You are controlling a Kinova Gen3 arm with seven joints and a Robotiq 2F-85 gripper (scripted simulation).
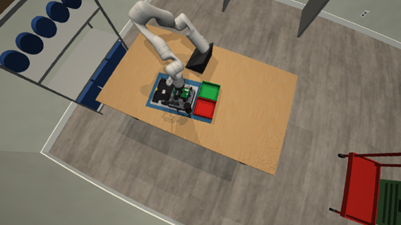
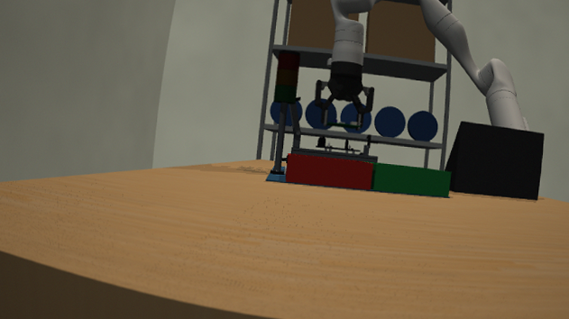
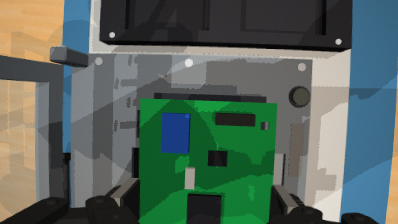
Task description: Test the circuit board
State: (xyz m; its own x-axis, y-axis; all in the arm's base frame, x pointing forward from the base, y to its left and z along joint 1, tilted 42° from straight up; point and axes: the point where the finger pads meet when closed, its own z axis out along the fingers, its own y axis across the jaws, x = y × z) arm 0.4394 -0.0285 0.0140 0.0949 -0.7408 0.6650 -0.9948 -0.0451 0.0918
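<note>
Right now the tester lid is 12 cm ahead of my hand, 6 cm above it and 1 cm to the left of it. Round my hand: green circuit board: right at my hand; then red bin: 20 cm to the left, 11 cm below, 3 cm ahead; then green bin: 19 cm to the left, 12 cm behind, 11 cm below.
</note>
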